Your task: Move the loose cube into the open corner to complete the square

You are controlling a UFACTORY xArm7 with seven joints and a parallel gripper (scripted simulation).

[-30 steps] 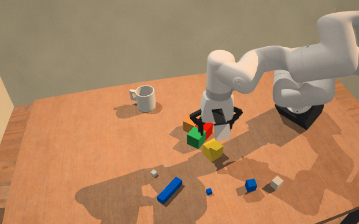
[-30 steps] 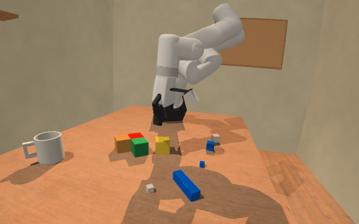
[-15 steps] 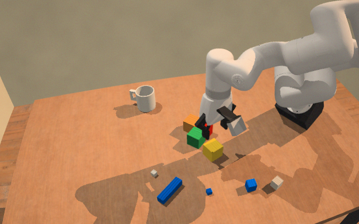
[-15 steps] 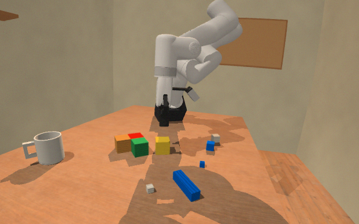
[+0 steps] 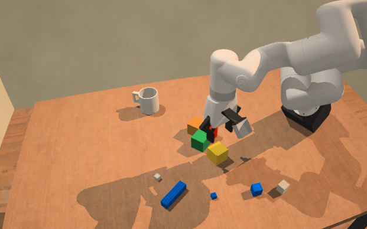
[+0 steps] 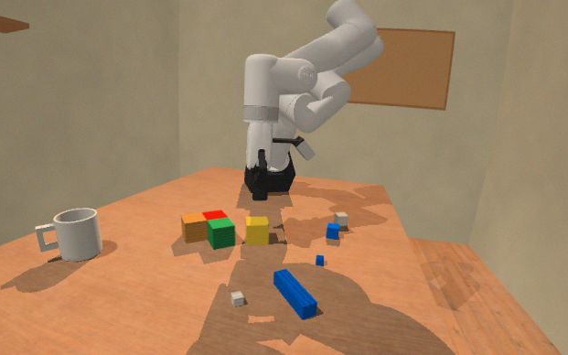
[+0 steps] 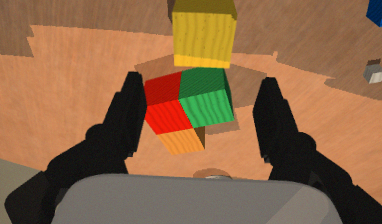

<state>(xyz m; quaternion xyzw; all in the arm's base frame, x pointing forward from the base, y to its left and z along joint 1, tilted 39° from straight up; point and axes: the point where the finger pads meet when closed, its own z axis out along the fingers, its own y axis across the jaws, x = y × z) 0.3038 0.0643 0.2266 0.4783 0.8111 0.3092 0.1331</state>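
Now: hand 10 cm above the yellow cube. From my hand the other things lie so: red cube (3 cm ahead, 10 cm to the right, 10 cm below); then green cube (6 cm ahead, 6 cm to the right, 10 cm below); then orange cube (7 cm ahead, 13 cm to the right, 10 cm below).
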